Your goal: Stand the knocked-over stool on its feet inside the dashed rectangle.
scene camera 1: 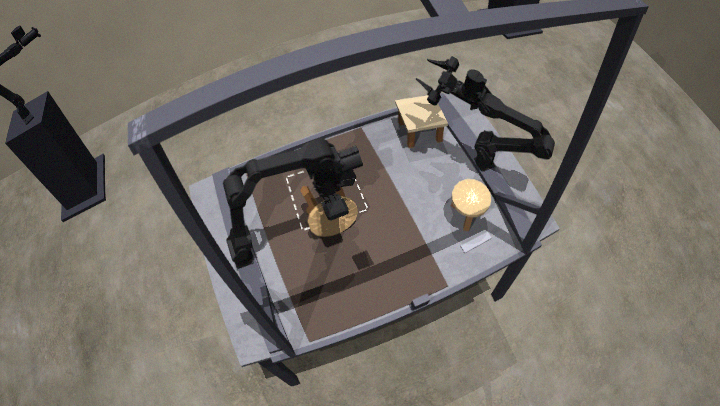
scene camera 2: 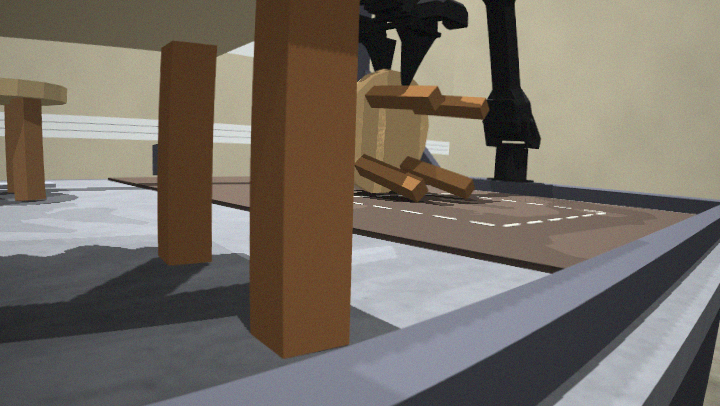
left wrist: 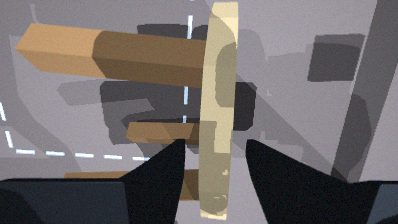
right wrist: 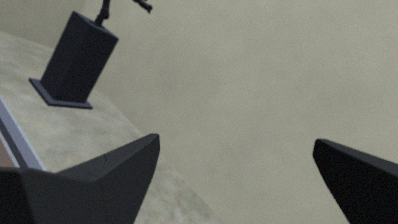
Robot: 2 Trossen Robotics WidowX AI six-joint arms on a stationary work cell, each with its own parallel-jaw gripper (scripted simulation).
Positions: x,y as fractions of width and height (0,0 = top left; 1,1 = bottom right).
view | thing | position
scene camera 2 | my left gripper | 0.55,0.21
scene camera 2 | square stool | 0.42,0.30
